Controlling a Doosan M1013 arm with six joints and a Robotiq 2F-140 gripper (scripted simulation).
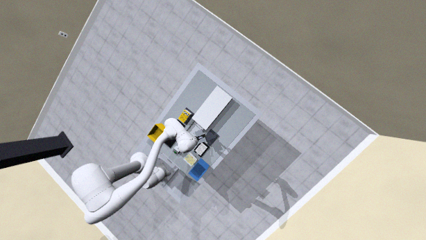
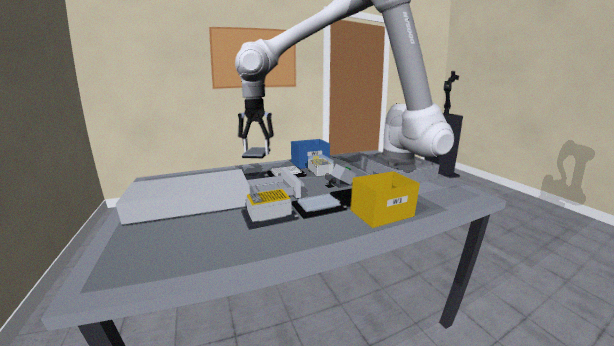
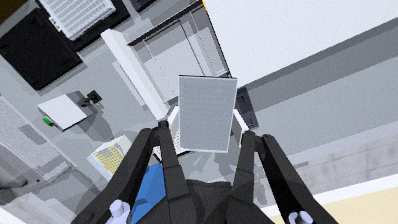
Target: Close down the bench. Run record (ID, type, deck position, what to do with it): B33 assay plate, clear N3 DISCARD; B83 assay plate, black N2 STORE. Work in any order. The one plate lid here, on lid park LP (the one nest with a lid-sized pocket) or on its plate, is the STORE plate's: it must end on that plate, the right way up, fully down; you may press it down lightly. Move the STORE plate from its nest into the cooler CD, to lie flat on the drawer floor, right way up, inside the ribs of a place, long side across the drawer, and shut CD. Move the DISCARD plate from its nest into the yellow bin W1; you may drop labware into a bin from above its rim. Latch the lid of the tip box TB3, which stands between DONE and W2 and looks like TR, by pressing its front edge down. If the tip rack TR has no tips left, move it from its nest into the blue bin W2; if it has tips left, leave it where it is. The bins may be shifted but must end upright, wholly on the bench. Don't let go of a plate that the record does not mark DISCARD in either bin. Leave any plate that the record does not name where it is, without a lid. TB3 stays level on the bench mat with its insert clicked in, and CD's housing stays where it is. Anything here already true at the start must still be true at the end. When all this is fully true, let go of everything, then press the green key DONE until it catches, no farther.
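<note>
Right now my hand is 1 cm past the drawer, 10 cm to the right of it and 14 cm above it. The rest, counted from my hand: see-through plate lid 1 cm below; then cooler CD 12 cm ahead, 13 cm to the left, 13 cm below; then black plate 2 cm below.
</note>
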